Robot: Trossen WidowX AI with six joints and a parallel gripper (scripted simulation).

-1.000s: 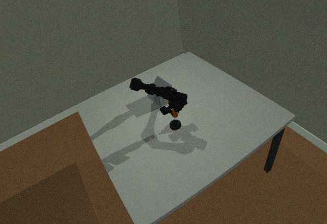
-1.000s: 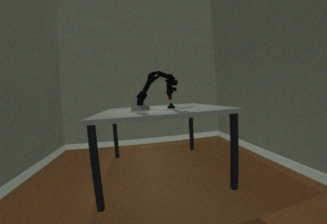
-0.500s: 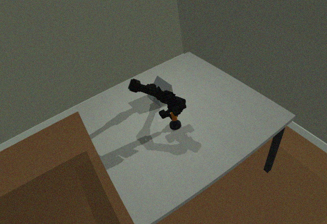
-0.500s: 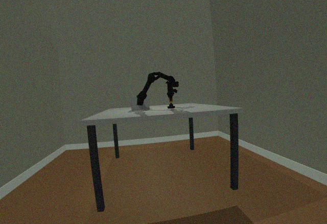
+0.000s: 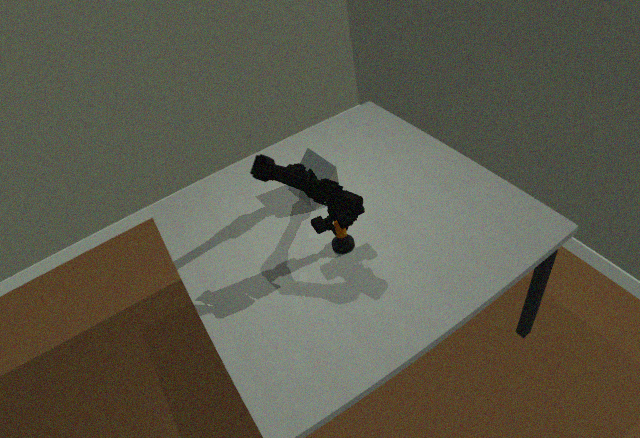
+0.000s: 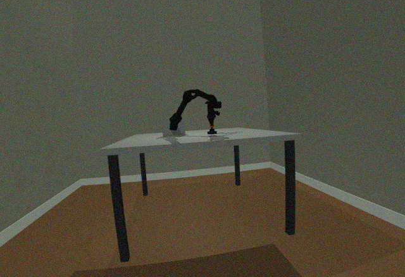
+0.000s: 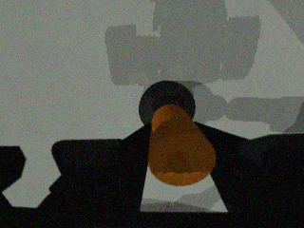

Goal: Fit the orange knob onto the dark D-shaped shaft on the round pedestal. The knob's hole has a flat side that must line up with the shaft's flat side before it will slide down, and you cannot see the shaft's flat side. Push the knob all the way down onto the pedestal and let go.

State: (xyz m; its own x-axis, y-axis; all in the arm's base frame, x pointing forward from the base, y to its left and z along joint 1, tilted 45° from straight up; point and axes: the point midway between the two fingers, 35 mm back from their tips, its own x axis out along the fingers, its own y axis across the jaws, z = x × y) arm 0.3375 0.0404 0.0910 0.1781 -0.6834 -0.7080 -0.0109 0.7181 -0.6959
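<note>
Now: gripper tip 20 mm below the orange knob. Also, from my gripper tip: dark round pedestal 40 mm below.
</note>
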